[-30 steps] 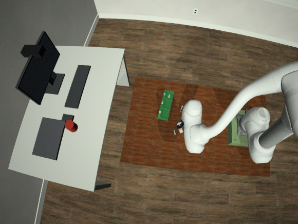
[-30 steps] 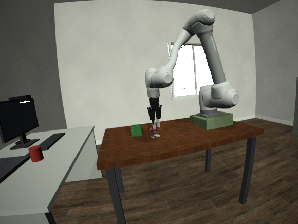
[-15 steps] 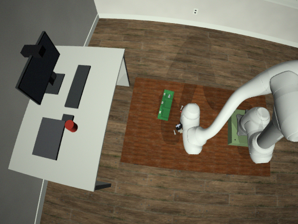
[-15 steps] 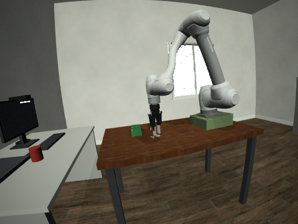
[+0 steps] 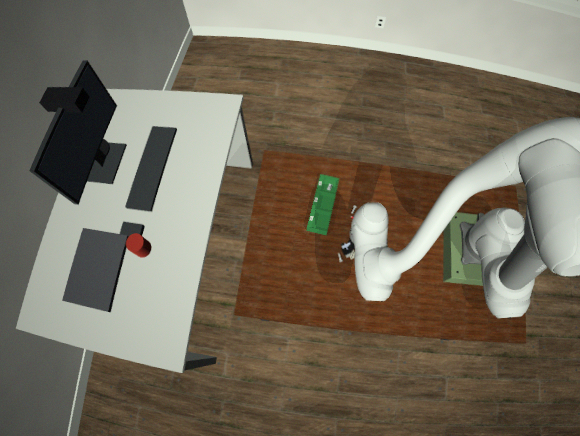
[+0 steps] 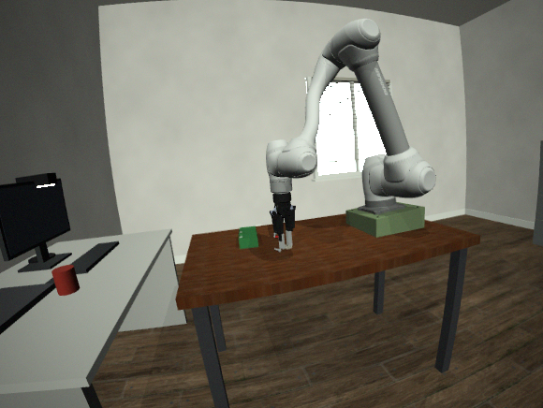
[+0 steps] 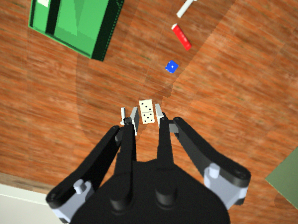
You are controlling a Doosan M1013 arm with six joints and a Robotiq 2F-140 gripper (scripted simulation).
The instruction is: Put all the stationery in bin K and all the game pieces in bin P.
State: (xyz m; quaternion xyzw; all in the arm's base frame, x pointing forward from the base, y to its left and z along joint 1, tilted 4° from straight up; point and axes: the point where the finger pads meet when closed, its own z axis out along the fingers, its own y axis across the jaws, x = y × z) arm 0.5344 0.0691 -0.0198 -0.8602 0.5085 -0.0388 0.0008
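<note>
My gripper is now 30 mm above the white domino. From my hand the other things lie so: blue die 100 mm to the right, 30 mm below, 10 mm behind; red piece 150 mm to the right, 30 mm below, 10 mm behind.
</note>
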